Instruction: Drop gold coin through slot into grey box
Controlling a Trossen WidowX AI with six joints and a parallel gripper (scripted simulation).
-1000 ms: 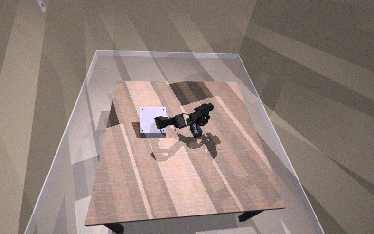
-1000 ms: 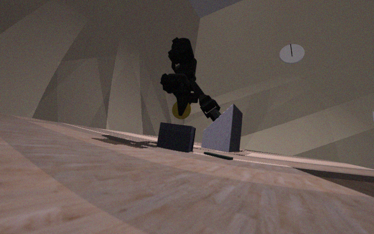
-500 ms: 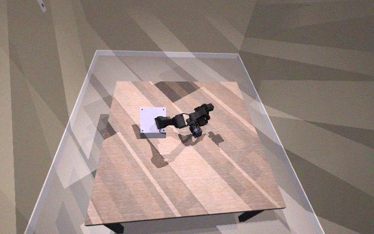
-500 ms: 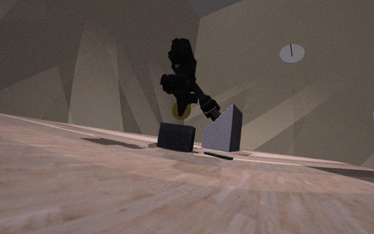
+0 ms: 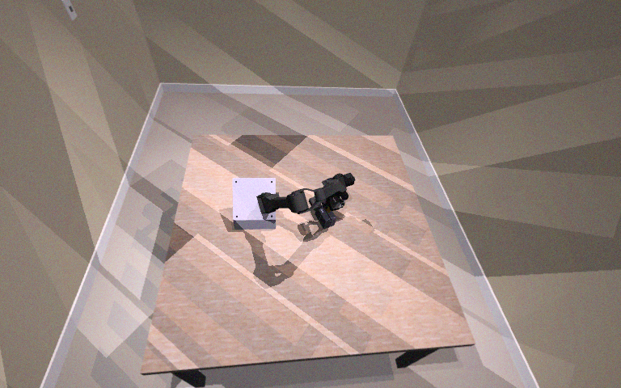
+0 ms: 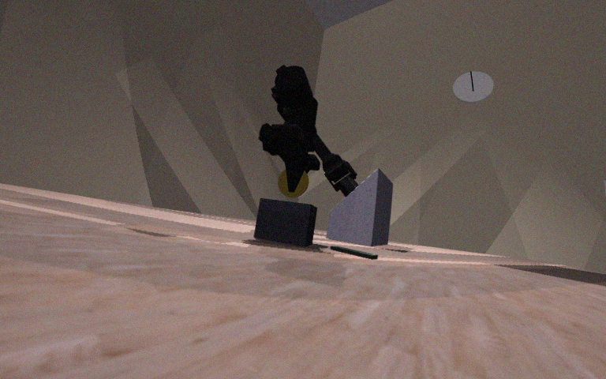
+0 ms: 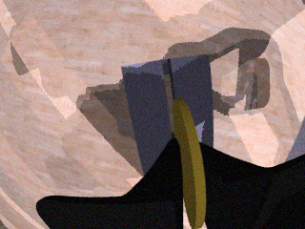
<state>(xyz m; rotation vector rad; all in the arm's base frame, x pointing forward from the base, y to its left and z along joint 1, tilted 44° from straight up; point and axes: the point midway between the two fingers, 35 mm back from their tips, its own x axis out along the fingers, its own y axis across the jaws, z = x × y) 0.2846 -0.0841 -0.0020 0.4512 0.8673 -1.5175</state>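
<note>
The gold coin lies 20 mm above my gripper tip.
</note>
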